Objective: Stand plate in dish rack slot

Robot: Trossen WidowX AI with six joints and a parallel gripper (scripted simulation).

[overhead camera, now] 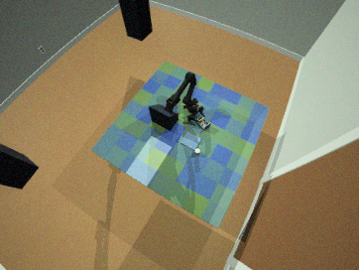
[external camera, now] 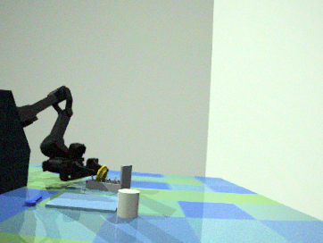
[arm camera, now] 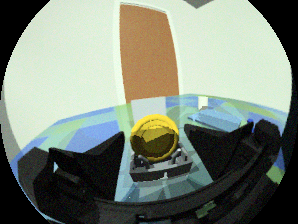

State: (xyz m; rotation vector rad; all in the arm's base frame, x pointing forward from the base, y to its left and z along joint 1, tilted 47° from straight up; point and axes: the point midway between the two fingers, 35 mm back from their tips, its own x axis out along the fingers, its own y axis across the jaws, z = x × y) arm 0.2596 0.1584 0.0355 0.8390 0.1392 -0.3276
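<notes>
My gripper tip is now 1 cm above the small yellow plate. From my gripper tip the other things lie so: small blue block 10 cm behind, 27 cm to the right, 5 cm below; then light blue flat sheet 1 cm ahead, 22 cm to the right, 5 cm below; then grey dish rack 2 cm ahead, 1 cm to the right, 3 cm below.
</notes>
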